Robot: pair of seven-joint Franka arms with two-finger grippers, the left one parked.
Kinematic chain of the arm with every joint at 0, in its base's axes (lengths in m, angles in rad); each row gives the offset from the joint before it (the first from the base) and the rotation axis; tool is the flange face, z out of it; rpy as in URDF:
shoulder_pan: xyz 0 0 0.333 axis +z
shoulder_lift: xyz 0 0 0 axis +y
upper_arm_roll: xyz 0 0 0.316 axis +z
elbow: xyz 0.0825 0 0 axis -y
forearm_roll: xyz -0.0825 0 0.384 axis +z
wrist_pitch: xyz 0 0 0 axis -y
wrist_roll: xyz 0.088 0 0 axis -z
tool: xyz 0 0 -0.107 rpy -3.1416 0 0
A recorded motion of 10 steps. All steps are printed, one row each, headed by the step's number.
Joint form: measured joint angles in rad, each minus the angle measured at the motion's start. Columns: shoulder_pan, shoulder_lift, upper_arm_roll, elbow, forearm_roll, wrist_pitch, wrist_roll.
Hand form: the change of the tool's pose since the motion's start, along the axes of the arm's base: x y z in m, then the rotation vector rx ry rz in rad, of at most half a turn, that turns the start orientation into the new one. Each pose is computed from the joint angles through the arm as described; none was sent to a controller.
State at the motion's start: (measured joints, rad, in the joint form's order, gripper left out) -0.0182 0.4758 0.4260 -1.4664 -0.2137 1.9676 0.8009
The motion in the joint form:
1: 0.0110 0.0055 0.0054 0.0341 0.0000 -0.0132 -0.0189
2: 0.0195 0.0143 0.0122 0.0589 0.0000 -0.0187 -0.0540
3: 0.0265 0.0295 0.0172 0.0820 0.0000 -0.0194 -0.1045
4: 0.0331 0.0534 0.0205 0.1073 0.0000 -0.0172 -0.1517
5: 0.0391 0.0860 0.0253 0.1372 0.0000 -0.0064 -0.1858
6: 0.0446 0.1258 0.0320 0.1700 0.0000 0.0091 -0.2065
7: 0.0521 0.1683 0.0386 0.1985 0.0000 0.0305 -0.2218
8: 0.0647 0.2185 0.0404 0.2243 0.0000 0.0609 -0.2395
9: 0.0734 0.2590 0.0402 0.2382 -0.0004 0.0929 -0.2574
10: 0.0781 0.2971 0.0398 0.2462 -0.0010 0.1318 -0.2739
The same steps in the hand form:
1: 0.0015 0.0084 0.0120 0.0077 -0.0142 0.0280
2: 0.0026 0.0164 0.0182 0.0149 -0.0241 0.0725
3: 0.0052 0.0227 0.0197 0.0215 -0.0311 0.1294
4: 0.0097 0.0277 0.0164 0.0297 -0.0345 0.1803
5: 0.0164 0.0331 0.0103 0.0448 -0.0415 0.2171
6: 0.0242 0.0389 0.0012 0.0651 -0.0482 0.2399
7: 0.0313 0.0464 -0.0117 0.0869 -0.0536 0.2589
8: 0.0385 0.0553 -0.0314 0.1084 -0.0573 0.2803
9: 0.0437 0.0614 -0.0505 0.1243 -0.0614 0.2992
10: 0.0488 0.0652 -0.0702 0.1400 -0.0694 0.3131

